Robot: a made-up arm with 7 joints.
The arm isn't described. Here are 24 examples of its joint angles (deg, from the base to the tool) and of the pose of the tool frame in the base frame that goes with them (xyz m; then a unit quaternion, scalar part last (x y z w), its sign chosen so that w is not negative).
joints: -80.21 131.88 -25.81 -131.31 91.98 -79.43 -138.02
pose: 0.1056 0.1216 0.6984 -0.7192 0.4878 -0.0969 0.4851
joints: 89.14 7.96 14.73 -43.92 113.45 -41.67 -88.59
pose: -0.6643 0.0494 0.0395 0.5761 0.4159 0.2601 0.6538
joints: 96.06 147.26 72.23 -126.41 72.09 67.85 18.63
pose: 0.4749 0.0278 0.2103 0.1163 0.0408 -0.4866 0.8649
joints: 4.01 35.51 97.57 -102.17 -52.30 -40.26 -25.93
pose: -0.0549 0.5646 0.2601 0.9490 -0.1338 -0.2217 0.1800
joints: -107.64 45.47 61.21 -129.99 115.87 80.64 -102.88
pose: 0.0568 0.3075 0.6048 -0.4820 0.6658 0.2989 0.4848
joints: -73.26 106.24 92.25 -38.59 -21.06 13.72 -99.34
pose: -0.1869 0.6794 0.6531 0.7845 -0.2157 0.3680 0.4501
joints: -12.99 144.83 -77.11 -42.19 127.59 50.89 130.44
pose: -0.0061 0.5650 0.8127 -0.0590 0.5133 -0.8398 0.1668
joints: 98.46 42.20 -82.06 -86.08 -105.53 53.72 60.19
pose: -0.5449 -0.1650 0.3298 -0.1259 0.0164 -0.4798 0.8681
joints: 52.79 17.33 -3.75 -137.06 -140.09 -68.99 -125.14
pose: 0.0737 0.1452 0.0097 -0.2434 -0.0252 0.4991 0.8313
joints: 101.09 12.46 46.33 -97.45 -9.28 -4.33 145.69
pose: -0.5085 0.2991 0.2885 0.2243 -0.4972 0.7729 0.3243
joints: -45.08 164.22 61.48 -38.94 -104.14 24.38 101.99
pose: -0.4211 -0.0266 0.9715 -0.7163 0.5036 -0.1859 0.4459
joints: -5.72 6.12 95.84 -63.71 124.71 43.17 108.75
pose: 0.0669 0.4044 -0.2345 0.7630 -0.0197 -0.3074 0.5682
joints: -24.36 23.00 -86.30 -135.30 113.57 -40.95 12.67
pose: 0.1292 -0.1869 0.0542 -0.8006 -0.0292 0.2663 0.5360
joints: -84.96 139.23 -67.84 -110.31 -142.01 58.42 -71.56
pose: 0.1088 0.3983 0.6435 -0.4445 -0.6632 -0.2649 0.5408
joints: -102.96 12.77 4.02 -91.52 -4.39 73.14 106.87
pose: 0.3701 -0.1388 0.7808 -0.6629 -0.5461 0.3114 0.4068
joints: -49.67 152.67 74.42 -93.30 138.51 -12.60 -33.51
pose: -0.3946 -0.1142 0.7942 0.0142 0.8284 0.4661 0.3102
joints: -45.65 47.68 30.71 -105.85 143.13 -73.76 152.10
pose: 0.4230 0.2958 0.5845 0.6739 -0.4125 0.1705 0.5887
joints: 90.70 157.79 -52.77 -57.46 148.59 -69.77 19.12
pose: 0.3513 0.6338 0.3678 0.4299 -0.4626 -0.2752 0.7249
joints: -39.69 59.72 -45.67 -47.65 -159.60 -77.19 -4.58
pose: 0.5771 0.4003 0.1153 0.0878 -0.4652 0.8750 0.1008
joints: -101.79 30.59 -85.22 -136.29 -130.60 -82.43 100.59
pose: 0.2234 -0.2488 0.3161 -0.3532 0.0524 0.8835 0.3033
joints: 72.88 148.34 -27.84 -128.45 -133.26 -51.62 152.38
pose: 0.1604 0.3120 0.1636 0.0146 0.5471 -0.6826 0.4843
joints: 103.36 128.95 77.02 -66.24 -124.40 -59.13 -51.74
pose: 0.5642 0.4918 0.3236 0.1963 -0.4278 0.7337 0.4901
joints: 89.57 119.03 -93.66 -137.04 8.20 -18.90 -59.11
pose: -0.2061 0.2302 0.4670 -0.5881 -0.0085 -0.4769 0.6531
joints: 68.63 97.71 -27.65 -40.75 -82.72 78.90 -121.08
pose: -0.1155 0.7206 0.3264 0.1868 -0.6764 0.1268 0.7010
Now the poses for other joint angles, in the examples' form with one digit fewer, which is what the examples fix.
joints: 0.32 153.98 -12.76 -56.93 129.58 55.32 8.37
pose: 0.335 0.310 0.940 0.268 -0.443 0.238 0.822
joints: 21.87 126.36 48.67 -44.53 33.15 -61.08 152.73
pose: 0.352 0.493 0.898 -0.586 -0.654 -0.081 0.471
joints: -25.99 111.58 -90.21 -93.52 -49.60 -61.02 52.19
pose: 0.185 0.523 0.215 -0.258 0.026 -0.702 0.663
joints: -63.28 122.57 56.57 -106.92 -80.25 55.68 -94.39
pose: -0.278 0.164 0.803 0.599 0.375 0.673 0.215
